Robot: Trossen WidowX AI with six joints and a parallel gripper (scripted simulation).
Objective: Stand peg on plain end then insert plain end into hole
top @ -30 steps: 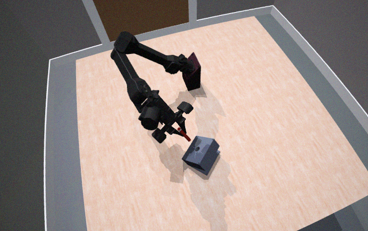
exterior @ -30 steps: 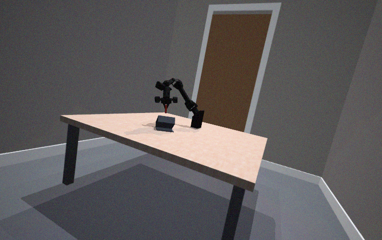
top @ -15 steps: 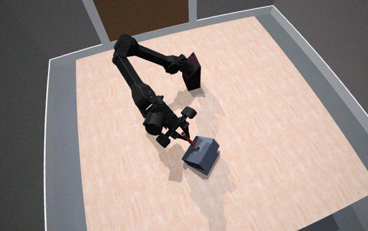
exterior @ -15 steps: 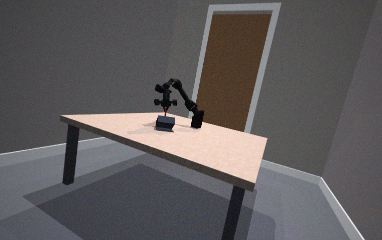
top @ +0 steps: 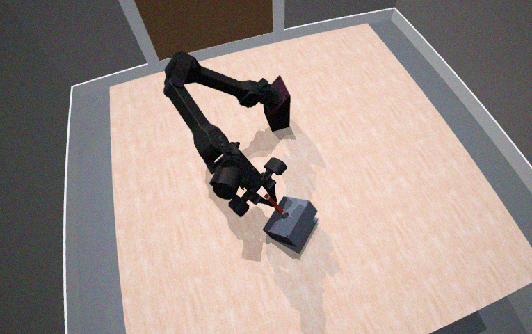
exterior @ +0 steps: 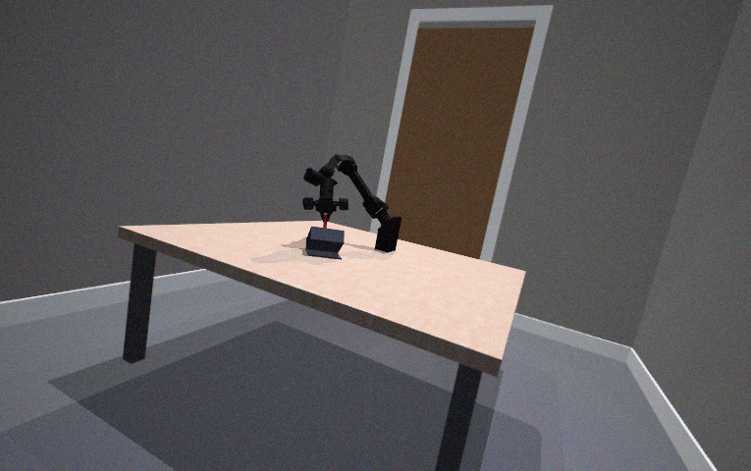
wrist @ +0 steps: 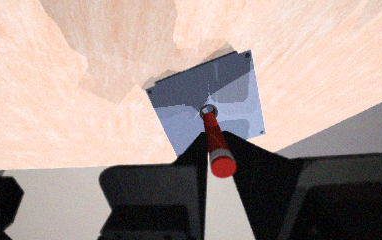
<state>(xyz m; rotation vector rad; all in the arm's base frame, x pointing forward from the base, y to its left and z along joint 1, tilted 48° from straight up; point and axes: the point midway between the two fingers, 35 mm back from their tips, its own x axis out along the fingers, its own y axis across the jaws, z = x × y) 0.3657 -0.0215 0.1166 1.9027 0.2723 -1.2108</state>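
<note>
Right now my gripper tip is 70 mm above the sloped panel, 40 mm to the right of it and 40 mm short of it. Also, from my gripper tip: red peg: 10 mm to the right, 10 mm behind, 10 mm above.
</note>
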